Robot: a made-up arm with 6 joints.
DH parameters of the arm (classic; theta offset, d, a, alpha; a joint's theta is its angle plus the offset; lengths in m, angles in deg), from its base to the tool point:
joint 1: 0 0.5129 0.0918 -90
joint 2: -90 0 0.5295 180
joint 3: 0 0 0.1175 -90
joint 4: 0 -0.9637 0 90
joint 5: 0 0 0 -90
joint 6: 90 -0.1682 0 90
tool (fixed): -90 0 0 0
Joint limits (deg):
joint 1: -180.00..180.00
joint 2: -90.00..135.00
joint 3: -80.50..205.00
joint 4: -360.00..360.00
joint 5: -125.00..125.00
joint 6: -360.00..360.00
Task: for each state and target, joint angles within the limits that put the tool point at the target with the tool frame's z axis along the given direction. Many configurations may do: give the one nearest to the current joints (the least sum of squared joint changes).
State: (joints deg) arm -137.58 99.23 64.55 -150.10 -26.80 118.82
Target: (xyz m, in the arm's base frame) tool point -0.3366 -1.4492 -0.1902 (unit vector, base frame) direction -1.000 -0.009 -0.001
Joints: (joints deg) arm -104.77 91.20 40.86 -157.80 -43.65 75.83
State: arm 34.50 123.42 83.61 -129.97 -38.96 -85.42
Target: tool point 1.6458 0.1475 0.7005 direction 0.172 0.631 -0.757
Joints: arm 2.06 105.16 111.72 -134.55 -47.40 -81.66
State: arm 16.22 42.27 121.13 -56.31 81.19 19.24
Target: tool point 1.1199 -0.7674 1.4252 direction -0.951 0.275 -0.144
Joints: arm -28.49 66.37 98.25 -63.95 68.08 14.82
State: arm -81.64 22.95 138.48 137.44 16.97 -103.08
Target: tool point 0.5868 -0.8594 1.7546 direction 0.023 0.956 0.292
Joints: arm -61.14 61.66 121.34 106.86 38.01 -74.44
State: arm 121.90 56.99 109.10 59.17 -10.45 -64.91
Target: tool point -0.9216 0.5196 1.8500 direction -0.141 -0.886 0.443
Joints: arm 152.55 46.87 100.17 91.27 -12.48 -30.68
